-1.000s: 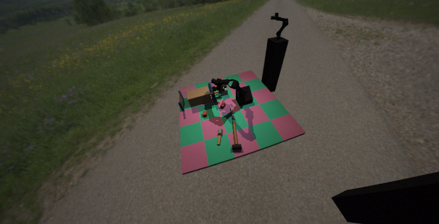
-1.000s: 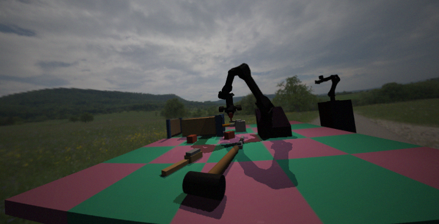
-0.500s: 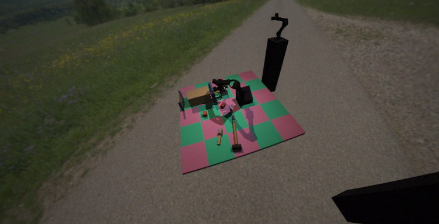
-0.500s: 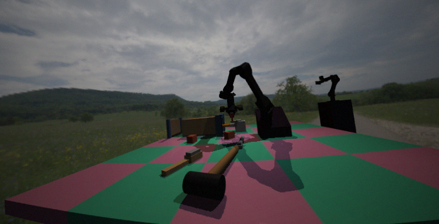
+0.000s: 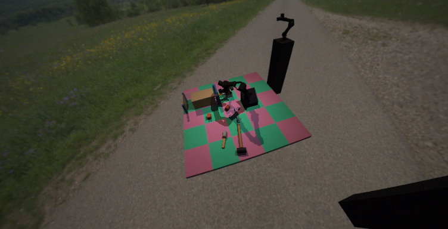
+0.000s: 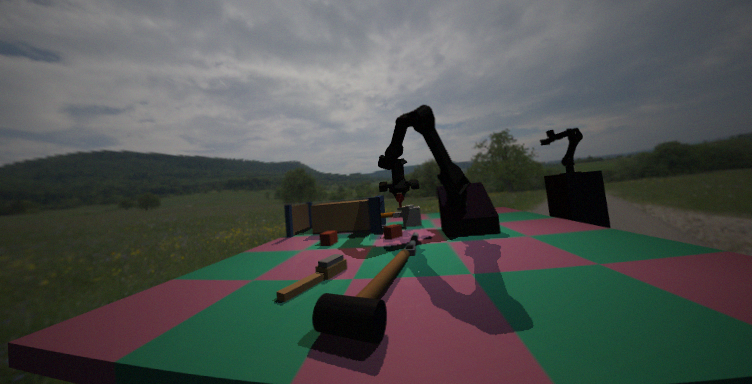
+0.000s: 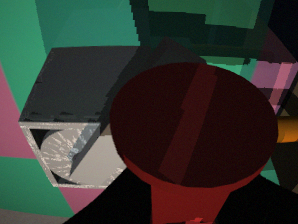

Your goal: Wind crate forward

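The winch handle is 3 cm below my gripper tip, 2 cm behind it and 1 cm to the right of it. Also, from my gripper tip: grey winch: 10 cm below, 8 cm to the right, 6 cm behind; then red knob: 2 cm to the left; then frame: 11 cm ahead, 7 cm to the right, 3 cm below.
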